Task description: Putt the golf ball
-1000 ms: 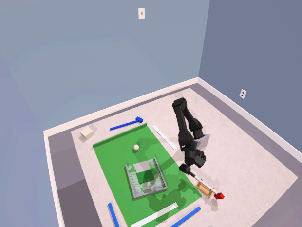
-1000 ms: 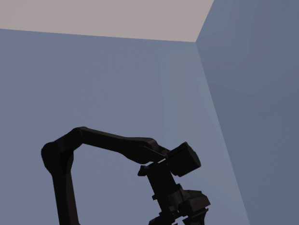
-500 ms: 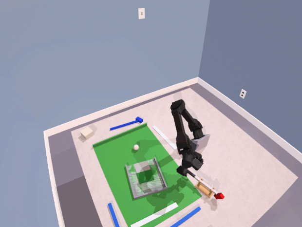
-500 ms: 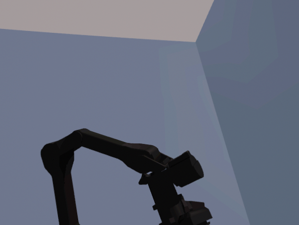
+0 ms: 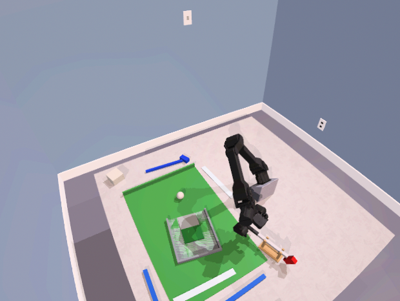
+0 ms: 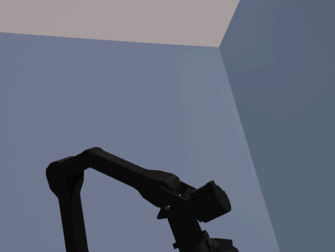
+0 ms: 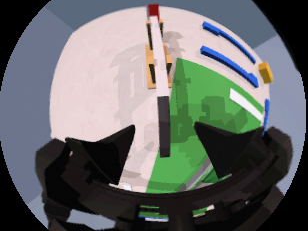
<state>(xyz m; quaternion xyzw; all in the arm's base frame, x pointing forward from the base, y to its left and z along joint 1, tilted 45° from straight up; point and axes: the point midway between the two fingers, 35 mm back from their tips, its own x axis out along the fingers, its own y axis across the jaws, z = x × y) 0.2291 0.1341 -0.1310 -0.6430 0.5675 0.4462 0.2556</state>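
The red putter lies 110 mm to the left of my gripper tip, 40 mm behind it and 10 mm above it. Also, from my gripper tip: blue putter 660 mm to the right, 170 mm ahead, 40 mm below; wooden stand 120 mm to the left, 40 mm behind, 20 mm below; white golf ball 380 mm to the right, 210 mm ahead, 30 mm below.
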